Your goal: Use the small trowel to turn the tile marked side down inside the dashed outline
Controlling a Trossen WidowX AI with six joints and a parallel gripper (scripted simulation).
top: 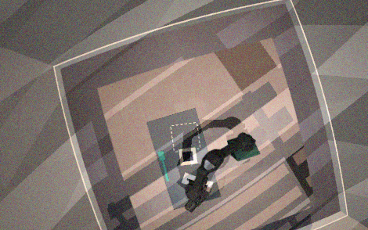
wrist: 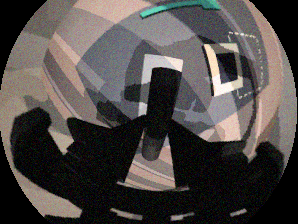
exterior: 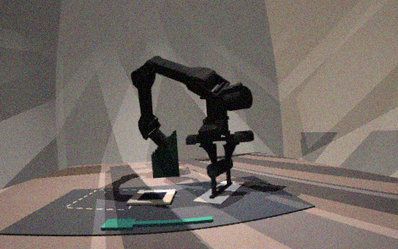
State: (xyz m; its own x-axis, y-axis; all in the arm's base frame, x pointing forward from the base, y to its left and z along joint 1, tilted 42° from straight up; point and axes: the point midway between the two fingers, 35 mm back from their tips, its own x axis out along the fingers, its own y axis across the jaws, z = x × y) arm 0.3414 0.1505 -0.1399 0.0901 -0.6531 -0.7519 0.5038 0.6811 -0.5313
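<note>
Now: the small trowel 20 mm ahead of my gripper tip, 10 mm to the right of it and 30 mm below it. The rest, counted from my gripper tip: tile 30 mm ahead, 190 mm to the right, 60 mm below; then dark mat 60 mm ahead, 170 mm to the right, 80 mm below; then green paddle-shaped trowel 200 mm ahead, 170 mm to the right, 60 mm below.
</note>
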